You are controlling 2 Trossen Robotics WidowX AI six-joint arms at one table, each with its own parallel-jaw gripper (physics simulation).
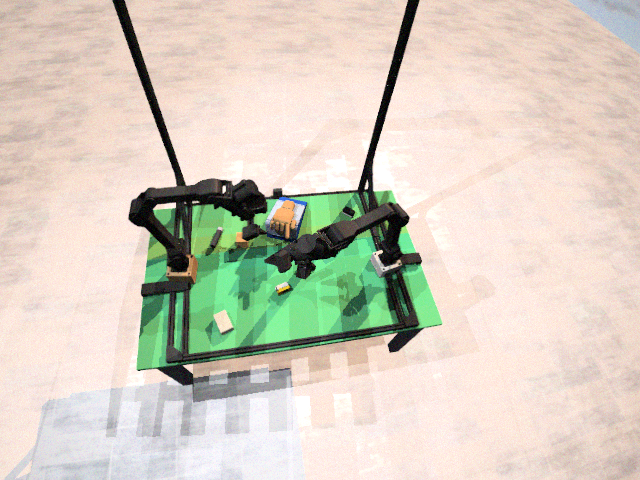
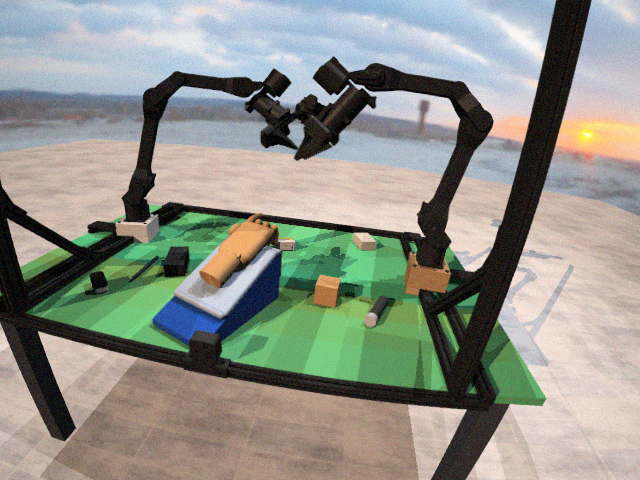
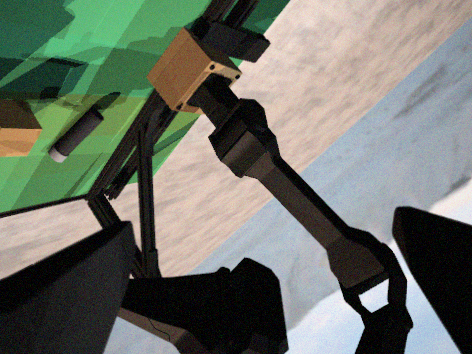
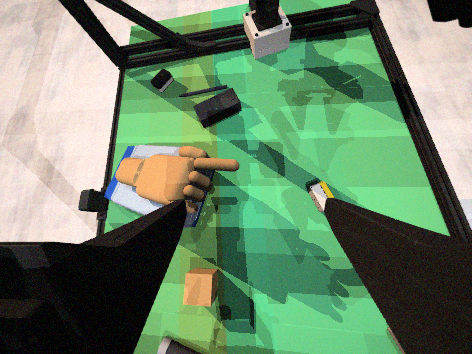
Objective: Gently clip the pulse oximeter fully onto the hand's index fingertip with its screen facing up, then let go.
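Where they show: left gripper, between the fingertips: (image 1: pixel 271 256) (image 3: pixel 264 227); right gripper, between the fingertips: (image 1: pixel 265 223) (image 2: pixel 299 159) (image 4: pixel 255 205); left arm's base, origin of its link: (image 1: pixel 387 258) (image 2: pixel 137 218) (image 4: pixel 266 19); right arm's base, origin of its link: (image 1: pixel 180 264) (image 2: pixel 429 262) (image 3: pixel 209 91).
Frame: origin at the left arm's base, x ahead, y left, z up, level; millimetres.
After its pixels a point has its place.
The pulse oximeter (image 1: pixel 283 288) @(x 471, y -34, z -27 mm) (image 2: pixel 287 244) @(x 477, y -58, z -37 mm) (image 4: pixel 319 193) @(x 465, y -49, z -28 mm), small, white with a yellow edge, lies on the green table apart from the hand. The tan model hand (image 1: pixel 286 219) @(x 373, y -275, z 99 mm) (image 2: pixel 239 248) @(x 366, y -348, z 75 mm) (image 4: pixel 161 175) @(x 377, y -308, z 91 mm) rests on a blue wedge (image 1: pixel 300 224) @(x 291, y -313, z -23 mm) (image 2: pixel 237 305) @(x 372, y -439, z -3 mm) (image 4: pixel 112 186) @(x 306, y -487, z -33 mm), its index finger (image 4: pixel 217 164) pointing out over the table. My left gripper (image 1: pixel 287 264) (image 2: pixel 277 138) (image 3: pixel 264 227) @(x 515, y -25, z 273 mm) is open and empty, high above the table. My right gripper (image 1: pixel 251 231) (image 2: pixel 310 145) (image 4: pixel 255 205) @(x 486, y -185, z 240 mm) is open and empty, also high up, close beside the left one.
An orange cube (image 1: pixel 242 240) @(x 567, y -305, z -9 mm) (image 2: pixel 327 290) @(x 560, y -349, z -18 mm) (image 4: pixel 199 287) @(x 562, y -320, z -9 mm) and a grey cylinder (image 1: pixel 216 236) @(x 670, y -381, z -34 mm) (image 2: pixel 376 311) @(x 661, y -405, z -33 mm) (image 3: pixel 78 131) @(x 668, y -367, z -39 mm) lie near the wedge. A beige block (image 1: pixel 223 321) @(x 735, y 19, z -29 mm) (image 2: pixel 365 241) @(x 729, y -22, z -29 mm), a black box (image 2: pixel 176 261) @(x 192, y -228, z -25 mm) (image 4: pixel 218 107) @(x 195, y -190, z -24 mm) and a pen (image 4: pixel 203 91) @(x 107, y -217, z -52 mm) also lie on the table.
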